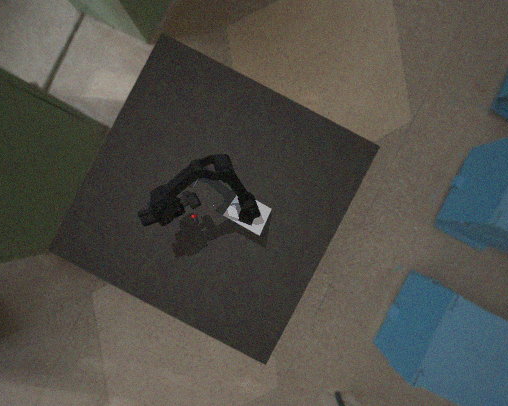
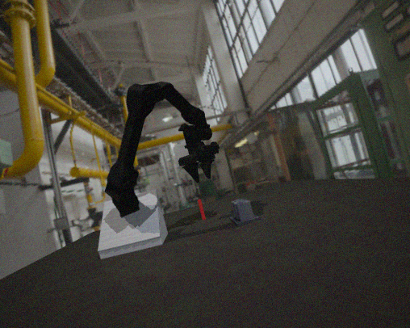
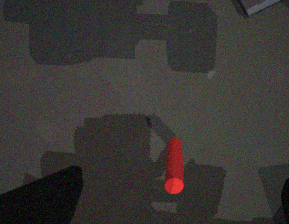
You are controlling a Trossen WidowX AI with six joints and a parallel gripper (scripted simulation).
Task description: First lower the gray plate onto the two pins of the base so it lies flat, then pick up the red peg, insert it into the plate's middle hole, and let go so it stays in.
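The red peg is 110 mm below my gripper tip, 30 mm to the left of it and 30 mm behind it. From my gripper tip the other things lie so: gray plate 170 mm to the right, 100 mm below, 60 mm ahead.
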